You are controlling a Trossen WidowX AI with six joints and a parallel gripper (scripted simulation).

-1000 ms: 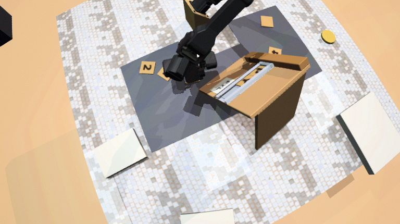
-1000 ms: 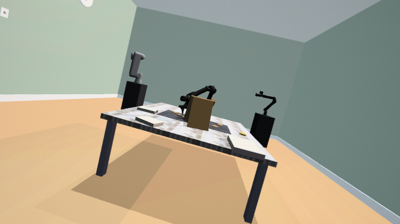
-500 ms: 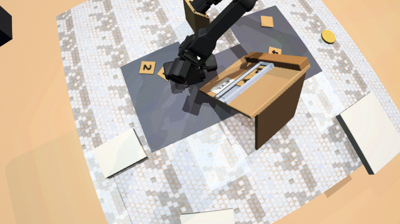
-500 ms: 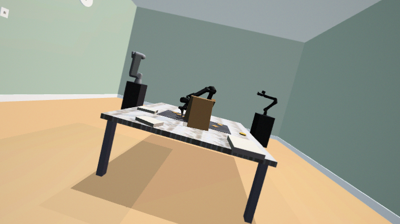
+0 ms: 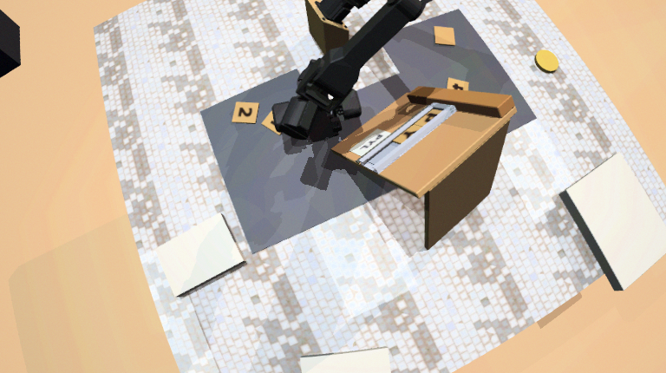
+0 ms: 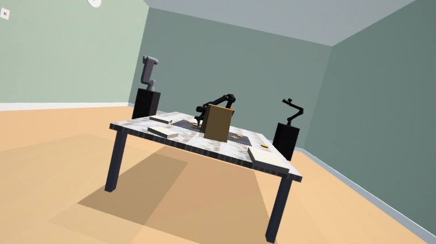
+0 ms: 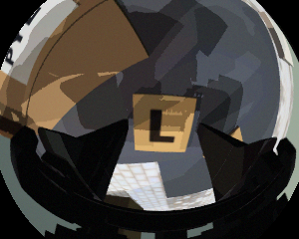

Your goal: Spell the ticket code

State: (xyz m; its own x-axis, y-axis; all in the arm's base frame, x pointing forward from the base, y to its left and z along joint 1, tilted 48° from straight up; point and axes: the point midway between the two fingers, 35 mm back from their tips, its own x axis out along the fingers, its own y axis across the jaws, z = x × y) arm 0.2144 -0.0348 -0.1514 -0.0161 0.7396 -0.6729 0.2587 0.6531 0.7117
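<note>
My gripper tip is right at the L tile. Round my gripper tip: white ticket: 120 mm ahead, 80 mm above, 70 mm to the left; 2 tile: 140 mm to the right, 120 mm behind; dark mat: 130 mm to the left, 10 mm behind.
</note>
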